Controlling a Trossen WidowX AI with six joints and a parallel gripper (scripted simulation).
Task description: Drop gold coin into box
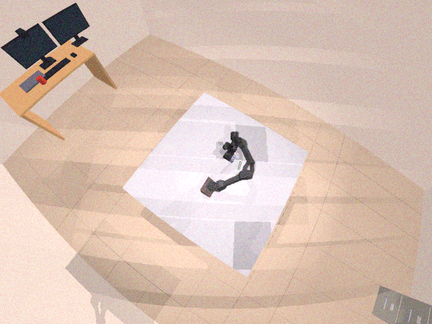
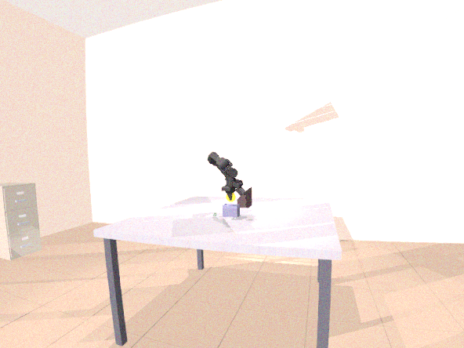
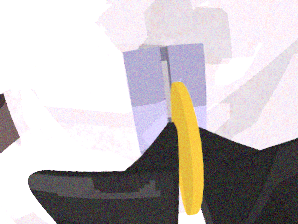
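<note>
The gold coin lies 2 cm above my gripper tip.
</note>
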